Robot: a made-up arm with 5 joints. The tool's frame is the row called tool.
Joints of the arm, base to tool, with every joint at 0 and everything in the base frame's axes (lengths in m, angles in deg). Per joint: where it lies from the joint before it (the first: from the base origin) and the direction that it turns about. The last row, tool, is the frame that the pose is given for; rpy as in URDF.
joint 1: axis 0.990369 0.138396 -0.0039 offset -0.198 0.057 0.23
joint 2: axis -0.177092 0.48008 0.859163 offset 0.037 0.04 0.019
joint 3: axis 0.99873 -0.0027 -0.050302 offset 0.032 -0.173 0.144
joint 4: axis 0 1 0 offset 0.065 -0.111 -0.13
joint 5: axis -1 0 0 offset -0.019 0.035 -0.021
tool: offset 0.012 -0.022 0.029 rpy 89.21 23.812 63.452
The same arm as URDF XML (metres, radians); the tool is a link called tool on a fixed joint. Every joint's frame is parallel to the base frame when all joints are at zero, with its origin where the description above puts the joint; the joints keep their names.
<robot name="arm">
<joint name="joint 1" type="continuous"><parent link="base_link"/><child link="link1"/><origin xyz="-0.198 0.057 0.23"/><axis xyz="0.990369 0.138396 -0.0039"/></joint>
<joint name="joint 2" type="continuous"><parent link="link1"/><child link="link2"/><origin xyz="0.037 0.04 0.019"/><axis xyz="-0.177092 0.48008 0.859163"/></joint>
<joint name="joint 3" type="continuous"><parent link="link2"/><child link="link3"/><origin xyz="0.032 -0.173 0.144"/><axis xyz="0.99873 -0.0027 -0.050302"/></joint>
<joint name="joint 4" type="continuous"><parent link="link3"/><child link="link4"/><origin xyz="0.065 -0.111 -0.13"/><axis xyz="0 1 0"/></joint>
<joint name="joint 5" type="continuous"><parent link="link4"/><child link="link5"/><origin xyz="-0.019 0.035 -0.021"/><axis xyz="-1 0 0"/></joint>
<joint name="tool_fixed" type="fixed"><parent link="link5"/><child link="tool"/><origin xyz="0.012 -0.022 0.029" rpy="1.557 0.4156 1.1074"/></joint>
<link name="base_link"/>
<link name="link1"/>
<link name="link2"/>
<link name="link3"/>
<link name="link4"/>
<link name="link5"/>
<link name="tool"/>
</robot>

